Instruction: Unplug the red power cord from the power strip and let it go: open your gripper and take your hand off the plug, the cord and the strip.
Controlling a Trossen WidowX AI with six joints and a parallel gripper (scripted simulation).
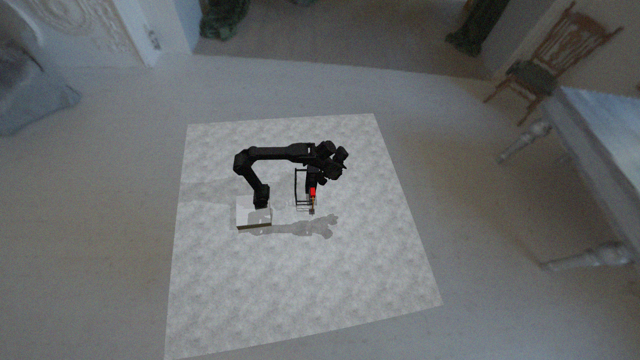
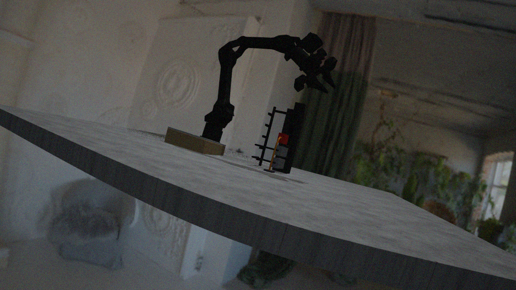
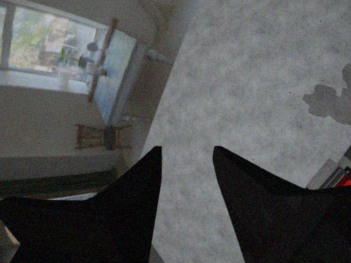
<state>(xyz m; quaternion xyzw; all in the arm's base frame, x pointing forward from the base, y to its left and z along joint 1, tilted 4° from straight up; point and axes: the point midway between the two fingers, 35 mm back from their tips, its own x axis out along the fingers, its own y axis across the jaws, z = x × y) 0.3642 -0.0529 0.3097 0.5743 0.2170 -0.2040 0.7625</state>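
Now: the red plug 200 mm below my gripper tip, 130 mm behind it and 40 mm to the left of it.
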